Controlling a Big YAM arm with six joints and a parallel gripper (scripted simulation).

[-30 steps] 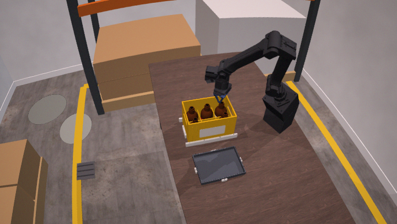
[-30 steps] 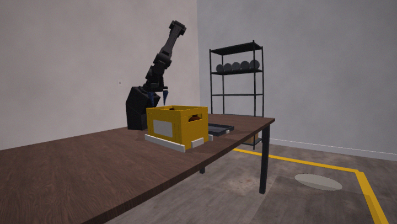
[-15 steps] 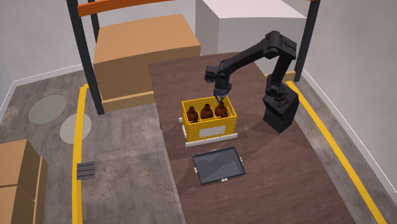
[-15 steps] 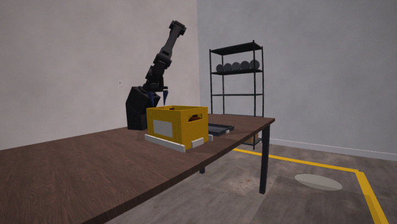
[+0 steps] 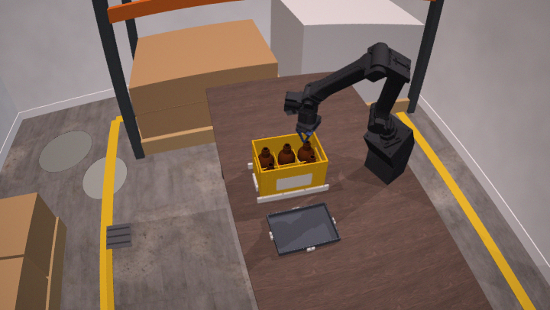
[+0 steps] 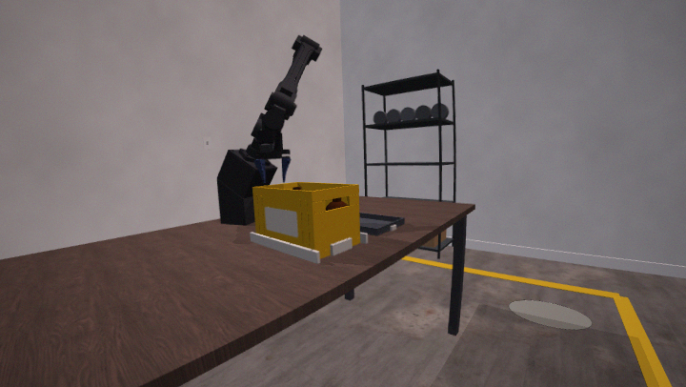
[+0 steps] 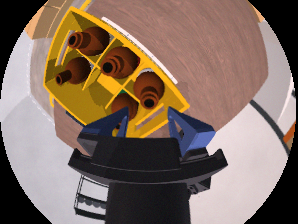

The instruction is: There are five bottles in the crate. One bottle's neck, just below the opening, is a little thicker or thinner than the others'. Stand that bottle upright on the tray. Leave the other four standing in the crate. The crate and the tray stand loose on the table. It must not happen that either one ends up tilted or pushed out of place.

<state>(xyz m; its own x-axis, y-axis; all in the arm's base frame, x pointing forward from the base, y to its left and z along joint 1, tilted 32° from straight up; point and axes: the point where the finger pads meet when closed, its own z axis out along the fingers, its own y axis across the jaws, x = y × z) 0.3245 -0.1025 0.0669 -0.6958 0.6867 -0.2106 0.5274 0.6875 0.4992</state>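
My hand is 110 mm above the yellow crate, 80 mm short of it and 50 mm to the right of it. The rest, counted from my hand: glass bottle: 160 mm ahead, 110 mm to the left, 110 mm below; then dark tray: 330 mm to the left, 180 mm below, 50 mm ahead.
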